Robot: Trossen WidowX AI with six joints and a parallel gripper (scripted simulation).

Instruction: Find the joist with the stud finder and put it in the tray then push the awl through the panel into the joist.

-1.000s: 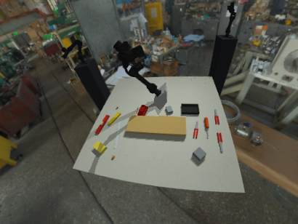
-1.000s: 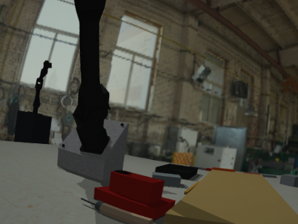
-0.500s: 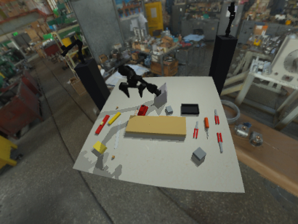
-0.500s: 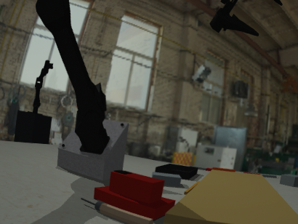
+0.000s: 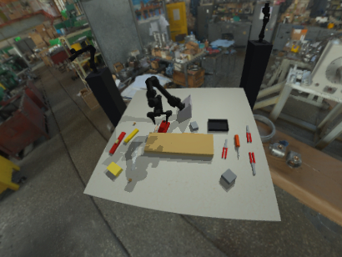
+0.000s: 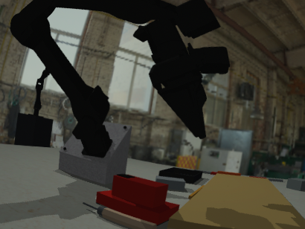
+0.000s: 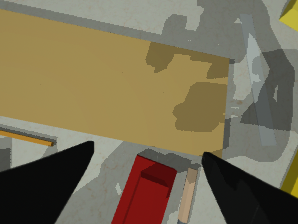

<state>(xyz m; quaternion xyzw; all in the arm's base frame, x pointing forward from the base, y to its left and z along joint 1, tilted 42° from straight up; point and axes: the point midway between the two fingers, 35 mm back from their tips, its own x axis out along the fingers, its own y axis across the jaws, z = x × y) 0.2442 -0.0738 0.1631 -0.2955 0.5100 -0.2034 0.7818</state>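
Right now my gripper tip is 100 mm past the stud finder and 90 mm above it. The rest, counted from my gripper tip: awl 130 mm below, 100 mm behind, 70 mm to the right; then pale strip 220 mm to the right, 170 mm ahead, 140 mm below; then yellow bar 300 mm to the right, 130 mm below, 10 mm behind.
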